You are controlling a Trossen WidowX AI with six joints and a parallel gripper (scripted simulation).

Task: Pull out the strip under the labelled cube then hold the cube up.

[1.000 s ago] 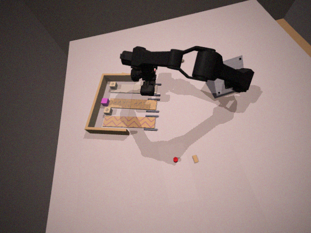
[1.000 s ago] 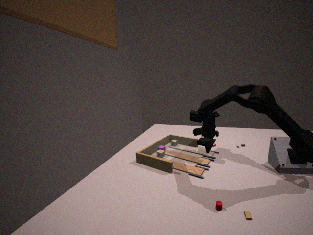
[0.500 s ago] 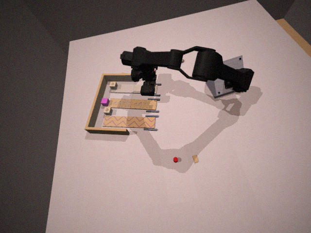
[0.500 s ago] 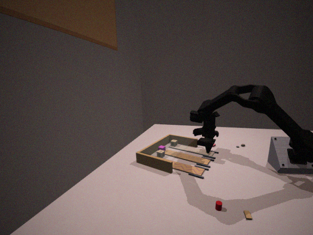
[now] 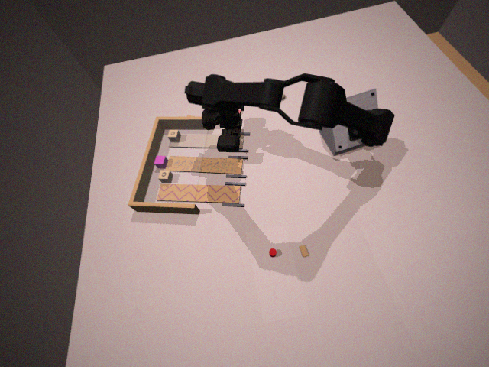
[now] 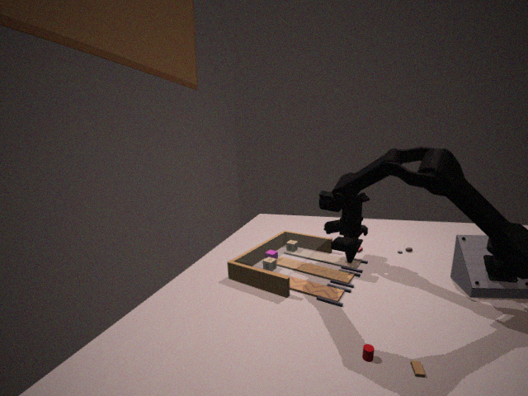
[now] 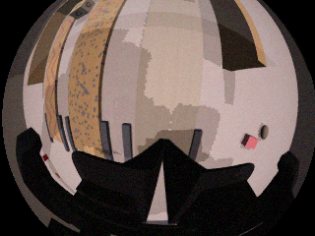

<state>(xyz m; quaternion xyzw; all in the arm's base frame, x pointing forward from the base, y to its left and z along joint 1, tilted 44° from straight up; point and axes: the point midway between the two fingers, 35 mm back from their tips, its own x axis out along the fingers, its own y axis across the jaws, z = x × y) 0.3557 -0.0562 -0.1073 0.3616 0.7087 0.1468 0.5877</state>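
Now: gripper tip 11 cm to the left of the pink block and 4 cm past it.
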